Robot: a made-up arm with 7 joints.
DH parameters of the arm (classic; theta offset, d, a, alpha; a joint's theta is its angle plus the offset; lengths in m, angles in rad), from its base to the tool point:
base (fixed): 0 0.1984 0 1.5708
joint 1: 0 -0.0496 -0.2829 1.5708
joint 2: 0 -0.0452 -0.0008 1.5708
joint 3: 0 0.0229 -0.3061 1.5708
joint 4: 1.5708 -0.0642 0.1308 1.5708
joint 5: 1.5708 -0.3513 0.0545 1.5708
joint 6: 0 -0.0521 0.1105 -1.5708
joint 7: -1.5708 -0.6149 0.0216 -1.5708
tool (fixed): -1.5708 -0.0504 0 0
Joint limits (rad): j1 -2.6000..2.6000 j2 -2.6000..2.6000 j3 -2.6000..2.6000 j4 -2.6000..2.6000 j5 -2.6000..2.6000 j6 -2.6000..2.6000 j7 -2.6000..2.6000
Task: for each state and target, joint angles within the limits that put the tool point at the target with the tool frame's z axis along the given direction. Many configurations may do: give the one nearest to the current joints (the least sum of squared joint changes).
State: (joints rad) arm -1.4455 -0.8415 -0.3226 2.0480 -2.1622 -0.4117 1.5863
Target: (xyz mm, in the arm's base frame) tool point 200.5 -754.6 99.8 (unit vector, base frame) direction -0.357 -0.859 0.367
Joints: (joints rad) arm -0.6880 -0.8529 -0.3348 1.6571 -2.6000 -0.5939 1.3860
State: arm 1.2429 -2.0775 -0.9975 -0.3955 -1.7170 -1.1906 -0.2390
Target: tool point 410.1 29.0 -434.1 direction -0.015 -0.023 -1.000
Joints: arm 0.5270 -2.3687 -1.1773 -0.4500 -1.4171 -1.6330 -0.7143
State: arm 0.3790 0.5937 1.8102 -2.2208 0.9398 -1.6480 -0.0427
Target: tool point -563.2 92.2 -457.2 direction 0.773 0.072 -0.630
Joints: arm 0.7013 0.4592 1.7060 -2.6000 0.7891 -1.6535 -0.4616
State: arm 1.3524 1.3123 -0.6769 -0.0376 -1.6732 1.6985 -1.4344
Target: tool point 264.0 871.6 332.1 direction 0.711 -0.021 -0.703
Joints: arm 0.9998 1.1777 -0.1789 0.0585 -1.7730 1.6097 -1.8177
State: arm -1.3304 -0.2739 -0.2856 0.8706 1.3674 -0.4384 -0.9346
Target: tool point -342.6 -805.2 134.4 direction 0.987 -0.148 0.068
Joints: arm -1.6986 -0.6509 -0.7433 1.3264 1.5282 0.2256 -1.0318
